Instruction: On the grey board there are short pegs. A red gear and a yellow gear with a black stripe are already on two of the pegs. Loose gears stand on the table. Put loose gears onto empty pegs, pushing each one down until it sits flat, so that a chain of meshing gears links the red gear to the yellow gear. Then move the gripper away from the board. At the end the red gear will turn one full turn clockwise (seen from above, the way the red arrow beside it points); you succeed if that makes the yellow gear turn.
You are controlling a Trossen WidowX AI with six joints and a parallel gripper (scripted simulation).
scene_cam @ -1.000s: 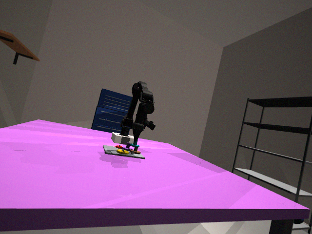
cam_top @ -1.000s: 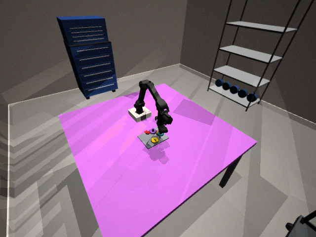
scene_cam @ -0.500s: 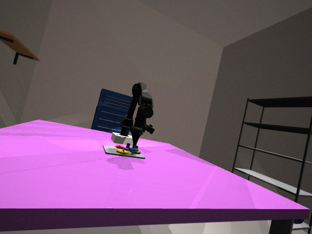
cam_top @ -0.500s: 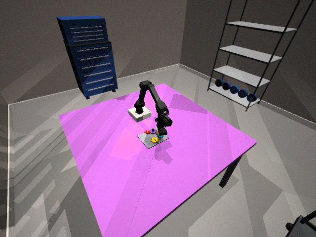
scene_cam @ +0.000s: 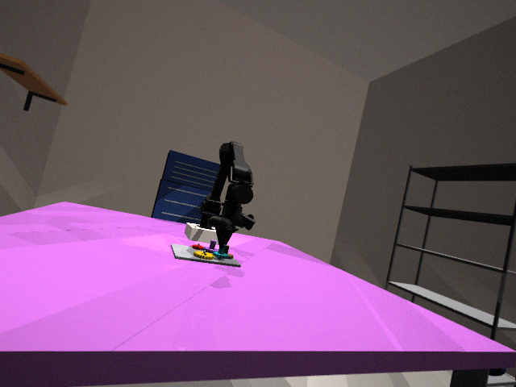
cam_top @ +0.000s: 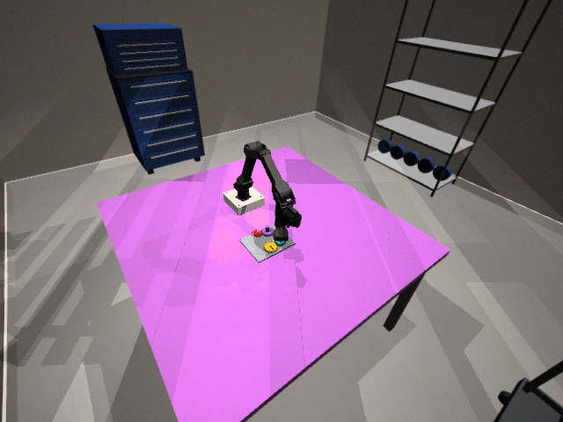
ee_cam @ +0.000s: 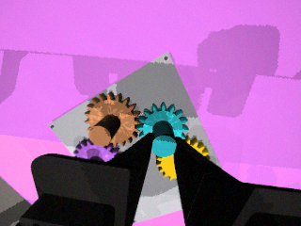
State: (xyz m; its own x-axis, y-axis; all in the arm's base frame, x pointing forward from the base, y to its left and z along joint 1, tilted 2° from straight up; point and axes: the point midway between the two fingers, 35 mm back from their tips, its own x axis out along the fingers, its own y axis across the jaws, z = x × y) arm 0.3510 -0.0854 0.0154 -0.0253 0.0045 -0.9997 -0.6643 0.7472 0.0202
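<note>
Now: gripper tip 1 cm above the cyan gear. Also, from my gripper tip: yellow gear 5 cm to the right, 3 cm below, 1 cm behind; then purple gear 10 cm behind, 2 cm below, 1 cm to the left; then brown gear 4 cm to the left, 4 cm behind, 2 cm below.
</note>
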